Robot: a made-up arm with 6 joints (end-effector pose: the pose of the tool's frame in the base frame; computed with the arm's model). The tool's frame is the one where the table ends. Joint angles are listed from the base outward.
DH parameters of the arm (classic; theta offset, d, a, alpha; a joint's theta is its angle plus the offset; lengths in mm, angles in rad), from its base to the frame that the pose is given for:
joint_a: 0 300 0 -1.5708
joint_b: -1.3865 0 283.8 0
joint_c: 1.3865 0 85 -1.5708
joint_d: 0 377 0 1.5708
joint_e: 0 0 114 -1.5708
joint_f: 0 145 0 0
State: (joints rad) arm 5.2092 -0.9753 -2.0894 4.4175 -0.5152 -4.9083
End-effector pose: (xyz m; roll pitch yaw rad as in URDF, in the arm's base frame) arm 0.0469 0.2561 0.9480 0.5415 0.0273 1.6038
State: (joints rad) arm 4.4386 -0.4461 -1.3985 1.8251 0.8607 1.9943
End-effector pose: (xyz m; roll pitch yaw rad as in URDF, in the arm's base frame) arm -0.0853 -0.4313 0.8155 0.7568 1.0529 -0.1122
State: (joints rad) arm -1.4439 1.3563 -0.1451 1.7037 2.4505 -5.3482
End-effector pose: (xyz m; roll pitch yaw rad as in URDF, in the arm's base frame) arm 0.1780 0.0170 0.0877 1.3375 -0.5902 0.9578
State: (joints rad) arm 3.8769 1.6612 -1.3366 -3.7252 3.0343 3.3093
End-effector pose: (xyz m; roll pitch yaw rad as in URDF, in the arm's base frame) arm -0.2323 -0.3059 -0.0706 -0.2511 -0.3380 1.5394
